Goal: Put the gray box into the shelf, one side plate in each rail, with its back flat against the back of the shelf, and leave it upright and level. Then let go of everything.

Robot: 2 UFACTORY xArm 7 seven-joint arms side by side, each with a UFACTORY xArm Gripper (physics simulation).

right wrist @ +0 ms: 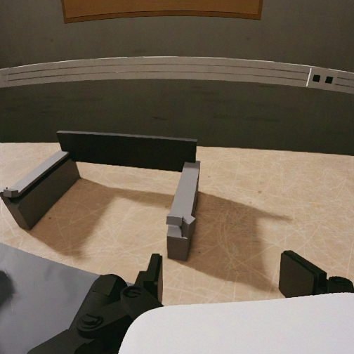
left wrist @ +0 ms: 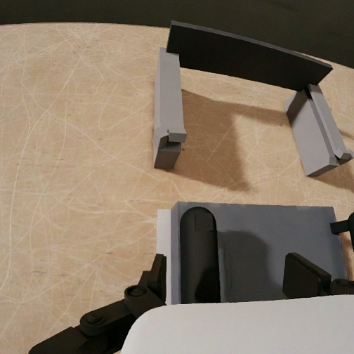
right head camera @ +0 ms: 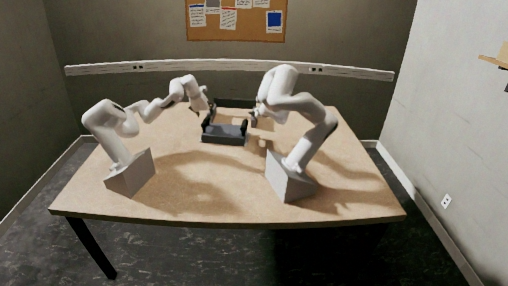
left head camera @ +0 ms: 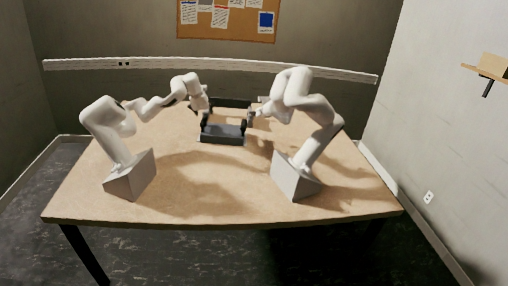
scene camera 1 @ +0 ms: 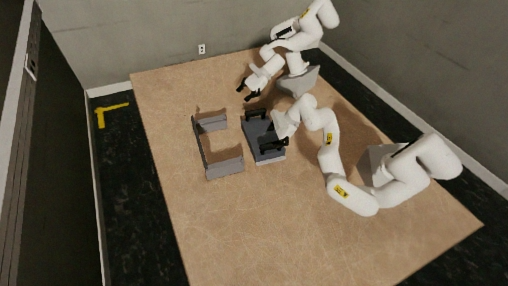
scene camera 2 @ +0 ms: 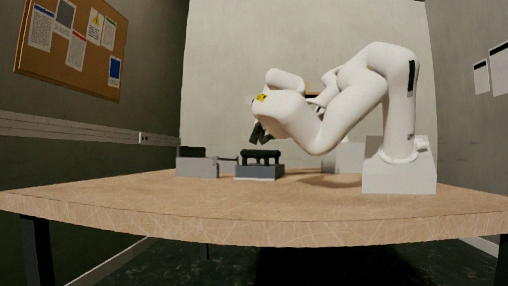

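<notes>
The gray box lies flat on the table, apart from the shelf's open front, with a black handle at each end and a pale strip at its base. The shelf has a dark back board and two gray side rails. My left gripper is open above one handle, a finger on each side. My right gripper is open and tilted, beyond the box's other end.
The wooden table carries both arm bases. Behind the shelf are the table's far edge and a wall with a white rail. A wall shelf with a cardboard box is at the far right of the left head camera view.
</notes>
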